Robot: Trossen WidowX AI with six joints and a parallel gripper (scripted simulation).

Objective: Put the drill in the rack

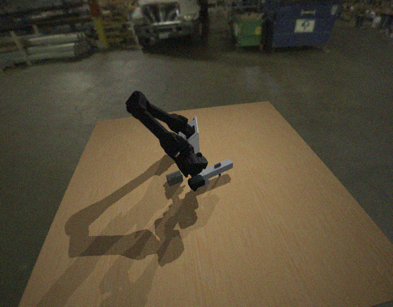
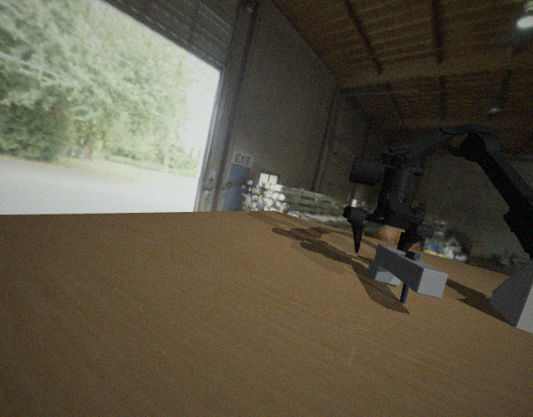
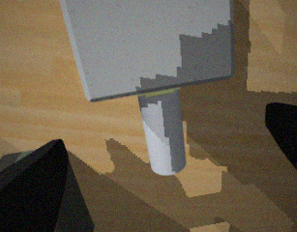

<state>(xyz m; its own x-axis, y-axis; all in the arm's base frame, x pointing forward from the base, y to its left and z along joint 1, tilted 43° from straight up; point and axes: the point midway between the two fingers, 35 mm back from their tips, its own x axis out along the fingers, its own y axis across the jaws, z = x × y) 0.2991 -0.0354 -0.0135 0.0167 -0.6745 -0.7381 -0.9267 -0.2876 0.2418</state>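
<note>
My gripper tip is 50 mm to the right of the drill, 20 mm below it and 20 mm past it. From my gripper tip the other things lie so: grey block 110 mm to the left, 50 mm behind, 10 mm above; dark blue key 130 mm to the left, 60 mm behind, 20 mm above; dark grey rack 80 mm to the right, 50 mm behind, 10 mm below.
</note>
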